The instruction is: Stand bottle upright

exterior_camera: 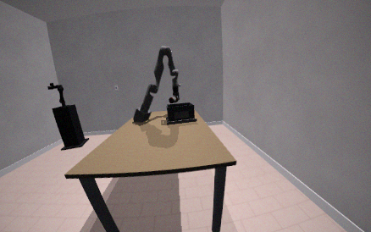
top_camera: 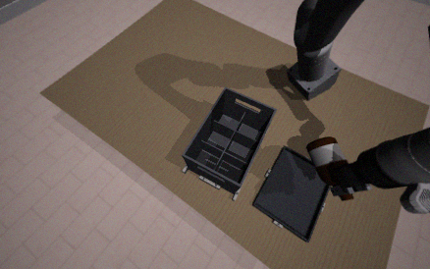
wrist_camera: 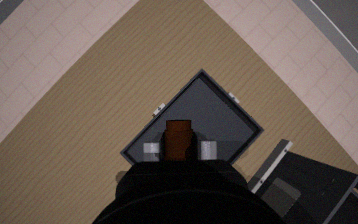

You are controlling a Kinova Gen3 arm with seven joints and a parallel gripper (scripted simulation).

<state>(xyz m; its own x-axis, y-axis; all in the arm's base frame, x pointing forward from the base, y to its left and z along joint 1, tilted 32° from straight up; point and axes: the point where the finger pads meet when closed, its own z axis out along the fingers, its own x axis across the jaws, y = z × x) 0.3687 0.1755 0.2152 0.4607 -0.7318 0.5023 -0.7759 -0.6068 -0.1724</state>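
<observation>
The brown bottle lies 40 mm behind my hand, 30 mm to the right of it and 10 mm below it. Also, from my hand: dark flat tray: 10 mm behind, 40 mm to the right, 190 mm below; dark crate: 80 mm behind, 300 mm to the right, 120 mm below.
</observation>
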